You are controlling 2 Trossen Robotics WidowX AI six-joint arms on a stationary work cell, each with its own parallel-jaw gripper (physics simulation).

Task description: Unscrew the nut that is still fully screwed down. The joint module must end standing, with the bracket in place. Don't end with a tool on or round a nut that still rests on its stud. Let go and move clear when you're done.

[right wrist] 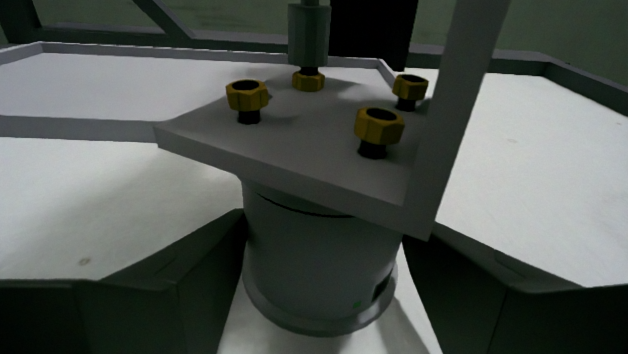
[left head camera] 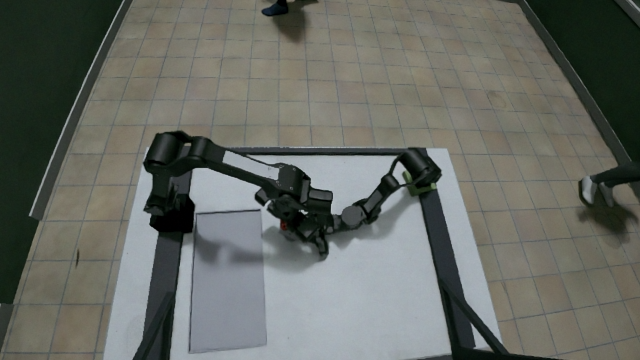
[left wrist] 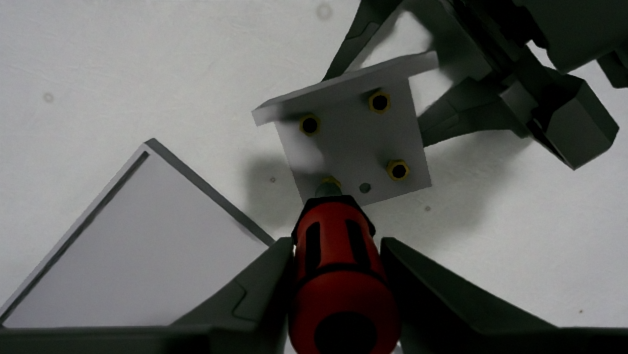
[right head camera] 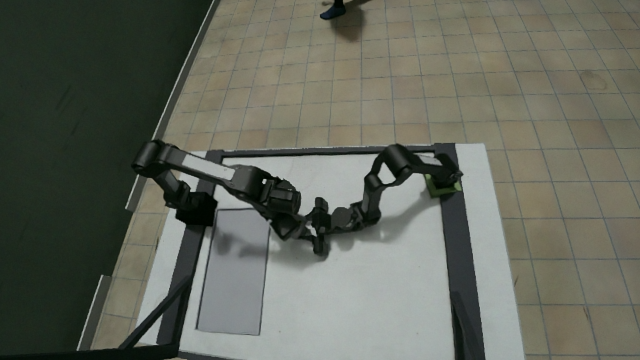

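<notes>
The joint module [right wrist: 320, 265] stands upright, the grey bracket [left wrist: 340, 150] [right wrist: 305, 137] on top. Three yellow nuts sit raised on their studs: one nut [left wrist: 398, 170] [right wrist: 247, 95], another nut [left wrist: 379, 102] [right wrist: 379, 125], and a third nut [left wrist: 309, 124] [right wrist: 410, 87]. The fourth nut [left wrist: 331, 181] [right wrist: 308, 81] sits down on the plate. My left gripper [left wrist: 336, 249] is shut on the red nut driver [left head camera: 284, 225] [left wrist: 337, 280]. Its grey socket [right wrist: 308, 37] is just above the fourth nut, stud tip showing between. My right gripper [left wrist: 351, 126] [right wrist: 325, 222] is shut on the module's body from both sides.
A shallow grey tray [left head camera: 193, 300] [right head camera: 201, 300] [left wrist: 200, 187] lies left of the module. The bracket's upright flange [left wrist: 345, 82] [right wrist: 462, 90] rises along one edge. Both arms come close together above the module and hide it in the head camera views.
</notes>
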